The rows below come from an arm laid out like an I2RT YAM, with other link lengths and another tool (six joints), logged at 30 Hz.
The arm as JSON. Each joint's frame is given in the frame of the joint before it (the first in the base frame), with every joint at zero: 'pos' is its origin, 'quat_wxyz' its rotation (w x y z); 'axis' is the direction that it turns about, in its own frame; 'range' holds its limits. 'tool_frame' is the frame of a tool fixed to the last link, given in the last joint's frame.
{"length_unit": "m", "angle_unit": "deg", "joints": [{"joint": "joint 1", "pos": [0.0, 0.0, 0.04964], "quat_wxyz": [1.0, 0.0, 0.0, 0.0], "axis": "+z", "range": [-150.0, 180.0]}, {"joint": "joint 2", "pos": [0.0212, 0.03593, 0.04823], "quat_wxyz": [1.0, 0.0, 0.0, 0.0], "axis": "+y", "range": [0.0, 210.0]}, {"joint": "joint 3", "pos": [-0.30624, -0.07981, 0.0], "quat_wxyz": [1.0, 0.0, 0.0, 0.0], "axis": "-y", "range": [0.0, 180.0]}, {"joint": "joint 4", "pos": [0.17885, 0.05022, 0.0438], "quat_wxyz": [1.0, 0.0, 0.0, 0.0], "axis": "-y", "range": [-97.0, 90.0]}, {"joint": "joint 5", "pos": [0.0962, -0.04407, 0.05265], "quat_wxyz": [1.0, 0.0, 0.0, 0.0], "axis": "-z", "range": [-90.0, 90.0]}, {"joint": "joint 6", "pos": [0.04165, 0.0, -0.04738], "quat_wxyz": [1.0, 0.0, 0.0, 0.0], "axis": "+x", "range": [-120.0, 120.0]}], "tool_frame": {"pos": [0.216, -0.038, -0.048], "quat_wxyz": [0.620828, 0.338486, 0.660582, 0.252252]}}
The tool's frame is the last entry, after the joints.
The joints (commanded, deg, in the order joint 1, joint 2, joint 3, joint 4, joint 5, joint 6), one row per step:
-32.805 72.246 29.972 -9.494 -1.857 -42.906
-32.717 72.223 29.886 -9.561 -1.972 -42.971
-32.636 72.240 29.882 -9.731 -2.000 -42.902
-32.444 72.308 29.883 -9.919 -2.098 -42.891
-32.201 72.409 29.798 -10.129 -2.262 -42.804
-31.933 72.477 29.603 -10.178 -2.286 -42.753
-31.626 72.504 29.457 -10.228 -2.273 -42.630
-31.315 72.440 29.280 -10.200 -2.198 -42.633
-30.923 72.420 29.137 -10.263 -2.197 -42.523
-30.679 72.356 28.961 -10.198 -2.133 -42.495
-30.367 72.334 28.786 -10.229 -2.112 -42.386
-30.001 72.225 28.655 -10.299 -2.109 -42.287
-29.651 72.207 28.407 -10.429 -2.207 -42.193
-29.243 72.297 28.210 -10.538 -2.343 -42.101
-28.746 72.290 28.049 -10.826 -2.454 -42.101
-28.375 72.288 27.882 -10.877 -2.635 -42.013
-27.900 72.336 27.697 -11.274 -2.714 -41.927
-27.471 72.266 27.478 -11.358 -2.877 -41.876
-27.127 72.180 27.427 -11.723 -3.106 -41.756
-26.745 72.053 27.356 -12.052 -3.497 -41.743
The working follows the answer.
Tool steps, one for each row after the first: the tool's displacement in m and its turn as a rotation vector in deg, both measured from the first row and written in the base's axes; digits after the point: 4 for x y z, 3 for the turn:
0.0000 0.0011 -0.0007 0.111 0.080 0.210
-0.0003 0.0021 -0.0016 0.270 0.208 0.254
-0.0001 0.0037 -0.0027 0.479 0.378 0.497
-0.0002 0.0061 -0.0047 0.847 0.617 0.771
-0.0004 0.0081 -0.0065 1.056 0.857 1.012
-0.0003 0.0099 -0.0078 1.230 1.018 1.213
-0.0001 0.0112 -0.0085 1.220 1.126 1.481
0.0003 0.0133 -0.0096 1.373 1.256 1.784
0.0005 0.0144 -0.0102 1.366 1.318 1.966
0.0005 0.0162 -0.0114 1.503 1.456 2.178
0.0009 0.0181 -0.0120 1.596 1.512 2.463
0.0005 0.0209 -0.0141 1.895 1.759 2.795
0.0006 0.0240 -0.0163 2.234 2.025 3.208
0.0005 0.0274 -0.0184 2.528 2.370 3.768
0.0011 0.0302 -0.0198 2.802 2.468 4.173
0.0000 0.0339 -0.0226 3.210 2.970 4.618
0.0003 0.0369 -0.0241 3.458 3.105 5.099
0.0001 0.0401 -0.0254 3.838 3.281 5.475
0.0006 0.0439 -0.0267 4.247 3.373 6.070

Tool pose at each row, in the base's axes (x y z in m, rotation vector in deg; rounded; the steps above come from the unrounded poses):
0.2090 -0.2416 0.0198 50.844 134.595 -18.099
0.2090 -0.2405 0.0190 50.647 134.786 -17.927
0.2087 -0.2396 0.0182 50.674 134.976 -17.791
0.2089 -0.2380 0.0171 50.485 135.295 -17.539
0.2088 -0.2355 0.0151 50.337 135.745 -17.125
0.2086 -0.2336 0.0132 50.152 136.127 -16.906
0.2086 -0.2318 0.0119 49.996 136.409 -16.705
0.2089 -0.2304 0.0112 49.671 136.602 -16.661
0.2093 -0.2283 0.0101 49.379 136.885 -16.426
0.2095 -0.2272 0.0096 49.156 137.004 -16.390
0.2095 -0.2254 0.0084 48.966 137.255 -16.214
0.2099 -0.2235 0.0078 48.665 137.440 -16.017
0.2095 -0.2207 0.0057 48.407 137.888 -15.658
0.2096 -0.2176 0.0035 48.067 138.395 -15.226
0.2095 -0.2142 0.0014 47.526 139.007 -14.826
0.2101 -0.2114 0.0000 47.158 139.330 -14.385
0.2090 -0.2077 -0.0028 46.808 140.083 -13.974
0.2093 -0.2047 -0.0043 46.333 140.453 -13.551
0.2091 -0.2015 -0.0057 46.046 140.867 -13.033
0.2096 -0.1977 -0.0069 45.499 141.283 -12.349

